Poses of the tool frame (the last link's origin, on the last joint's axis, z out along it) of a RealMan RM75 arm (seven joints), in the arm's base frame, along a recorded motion.
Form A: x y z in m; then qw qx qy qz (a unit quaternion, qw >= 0).
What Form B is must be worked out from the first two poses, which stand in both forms.
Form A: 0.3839 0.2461 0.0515 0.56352 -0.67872 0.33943 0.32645
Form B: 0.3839 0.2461 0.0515 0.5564 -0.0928 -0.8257 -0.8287 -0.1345 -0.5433
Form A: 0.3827 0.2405 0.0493 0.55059 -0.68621 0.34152 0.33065
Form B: 0.3827 0.2405 0.0493 0.5481 -0.1046 -0.8299 -0.8328 -0.1604 -0.5298
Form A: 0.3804 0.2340 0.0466 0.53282 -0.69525 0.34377 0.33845
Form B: 0.3804 0.2340 0.0466 0.5345 -0.1173 -0.8370 -0.8387 -0.1958 -0.5082
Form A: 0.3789 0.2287 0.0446 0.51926 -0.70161 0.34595 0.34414
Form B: 0.3789 0.2287 0.0446 0.5238 -0.1280 -0.8422 -0.8428 -0.2214 -0.4905
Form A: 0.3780 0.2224 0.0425 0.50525 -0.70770 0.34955 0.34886
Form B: 0.3780 0.2224 0.0425 0.5122 -0.1422 -0.8470 -0.8473 -0.2451 -0.4712
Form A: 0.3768 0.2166 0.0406 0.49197 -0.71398 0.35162 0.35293
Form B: 0.3768 0.2166 0.0406 0.5036 -0.1548 -0.8499 -0.8494 -0.2687 -0.4543
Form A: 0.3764 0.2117 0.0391 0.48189 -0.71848 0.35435 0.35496
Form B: 0.3764 0.2117 0.0391 0.4969 -0.1671 -0.8516 -0.8513 -0.2844 -0.4409
